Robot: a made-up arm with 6 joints. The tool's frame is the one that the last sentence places. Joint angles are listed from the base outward.
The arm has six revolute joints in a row. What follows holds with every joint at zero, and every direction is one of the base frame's.
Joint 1 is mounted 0.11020 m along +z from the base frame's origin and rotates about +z.
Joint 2 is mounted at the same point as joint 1 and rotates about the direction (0.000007, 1, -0.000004).
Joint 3 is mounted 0.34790 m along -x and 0.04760 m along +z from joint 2 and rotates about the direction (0.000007, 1, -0.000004).
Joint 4 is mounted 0.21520 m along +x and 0.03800 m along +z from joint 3 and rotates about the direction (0.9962, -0.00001, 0.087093).
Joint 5 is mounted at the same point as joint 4 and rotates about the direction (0.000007, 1, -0.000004).
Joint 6 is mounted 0.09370 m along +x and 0.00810 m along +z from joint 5 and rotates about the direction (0.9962, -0.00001, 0.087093).
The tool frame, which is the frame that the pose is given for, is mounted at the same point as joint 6; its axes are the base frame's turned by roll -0.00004, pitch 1.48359 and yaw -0.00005 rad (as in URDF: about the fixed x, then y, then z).
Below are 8 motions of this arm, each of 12 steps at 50 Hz.
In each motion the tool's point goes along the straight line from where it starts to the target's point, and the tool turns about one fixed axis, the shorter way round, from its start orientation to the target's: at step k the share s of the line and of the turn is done. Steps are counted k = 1, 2, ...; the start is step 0. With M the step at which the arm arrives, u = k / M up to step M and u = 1 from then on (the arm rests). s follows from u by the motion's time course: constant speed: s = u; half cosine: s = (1 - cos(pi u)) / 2; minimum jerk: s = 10 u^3 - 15 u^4 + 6 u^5.
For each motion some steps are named. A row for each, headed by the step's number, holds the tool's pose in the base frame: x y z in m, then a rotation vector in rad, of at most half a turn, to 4 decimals.
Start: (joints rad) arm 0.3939 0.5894 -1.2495 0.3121 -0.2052 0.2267
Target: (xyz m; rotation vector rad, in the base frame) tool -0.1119 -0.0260 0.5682 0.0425 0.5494 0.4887
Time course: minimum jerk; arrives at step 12
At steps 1, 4, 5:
1: -0.0542 -0.0287 0.5810 0.1071 0.6428 0.8732
4: -0.0661 -0.0282 0.5783 0.0937 0.6245 0.7938
5: -0.0740 -0.0278 0.5766 0.0848 0.6120 0.7409

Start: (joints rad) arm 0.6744 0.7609 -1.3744 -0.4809 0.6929 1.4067
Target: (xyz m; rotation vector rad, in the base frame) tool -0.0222 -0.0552 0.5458 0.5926 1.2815 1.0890
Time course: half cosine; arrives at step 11
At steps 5, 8, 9, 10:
5: 0.0114 -0.0273 0.5456 0.5594 1.4220 1.1092
8: -0.0121 -0.0468 0.5457 0.5829 1.3239 1.0954
9: -0.0175 -0.0513 0.5458 0.5882 1.3010 1.0920
10: -0.0210 -0.0542 0.5458 0.5915 1.2865 1.0898

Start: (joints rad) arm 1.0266 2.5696 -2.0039 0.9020 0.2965 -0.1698
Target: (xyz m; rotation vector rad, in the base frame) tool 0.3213 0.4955 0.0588 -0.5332 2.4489 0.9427
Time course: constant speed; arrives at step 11
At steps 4, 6, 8, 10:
4: 0.3002 0.5098 0.0969 -0.5327 2.4456 1.0511
6: 0.3062 0.5057 0.0860 -0.5329 2.4469 1.0201
8: 0.3123 0.5016 0.0751 -0.5331 2.4479 0.9891
10: 0.3183 0.4975 0.0642 -0.5332 2.4486 0.9582

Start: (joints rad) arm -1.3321 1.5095 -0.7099 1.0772 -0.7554 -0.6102
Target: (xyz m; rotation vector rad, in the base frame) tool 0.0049 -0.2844 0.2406 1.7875 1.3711 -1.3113
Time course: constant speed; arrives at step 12
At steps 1, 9, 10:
1: 0.0095 -0.2812 0.3050 1.7695 0.9941 -1.2779
9: 0.0062 -0.2835 0.2582 1.7861 1.2670 -1.3045
10: 0.0057 -0.2838 0.2523 1.7868 1.3016 -1.3070

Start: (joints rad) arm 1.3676 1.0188 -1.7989 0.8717 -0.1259 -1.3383
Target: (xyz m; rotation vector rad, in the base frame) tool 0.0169 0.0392 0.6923 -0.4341 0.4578 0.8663
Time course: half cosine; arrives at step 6
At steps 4, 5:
4: 0.0168 0.0385 0.6907 -0.4384 0.4597 0.8589
5: 0.0169 0.0390 0.6919 -0.4353 0.4583 0.8643

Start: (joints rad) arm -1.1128 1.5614 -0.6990 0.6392 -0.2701 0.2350
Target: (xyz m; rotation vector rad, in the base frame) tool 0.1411 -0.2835 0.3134 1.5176 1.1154 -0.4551
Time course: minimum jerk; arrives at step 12
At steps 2, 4, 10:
2: 0.1166 -0.2690 0.2722 1.8195 1.1021 -0.3261
4: 0.1211 -0.2717 0.2797 1.7652 1.1060 -0.3507
10: 0.1402 -0.2830 0.3119 1.5288 1.1153 -0.4506

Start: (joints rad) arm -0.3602 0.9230 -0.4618 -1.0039 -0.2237 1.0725
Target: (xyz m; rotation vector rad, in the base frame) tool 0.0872 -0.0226 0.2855 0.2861 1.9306 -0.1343
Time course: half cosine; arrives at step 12
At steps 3, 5, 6, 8, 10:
3: 0.1196 -0.0276 0.3247 0.2695 1.8185 -0.0421
5: 0.1111 -0.0263 0.3144 0.2739 1.8482 -0.0660
6: 0.1062 -0.0255 0.3085 0.2764 1.8652 -0.0799
8: 0.0967 -0.0241 0.2970 0.2813 1.8980 -0.1070
10: 0.0897 -0.0230 0.2886 0.2848 1.9219 -0.1269

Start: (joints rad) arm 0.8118 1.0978 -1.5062 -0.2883 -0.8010 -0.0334
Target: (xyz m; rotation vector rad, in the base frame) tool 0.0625 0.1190 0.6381 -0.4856 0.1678 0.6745
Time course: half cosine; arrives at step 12
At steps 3, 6, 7, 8, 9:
3: 0.0520 0.0864 0.6482 -0.3518 0.1568 0.6101
6: 0.0564 0.0999 0.6440 -0.4071 0.1614 0.6370
7: 0.0579 0.1048 0.6425 -0.4274 0.1631 0.6467
8: 0.0594 0.1095 0.6411 -0.4463 0.1646 0.6558
9: 0.0607 0.1134 0.6398 -0.4626 0.1659 0.6635

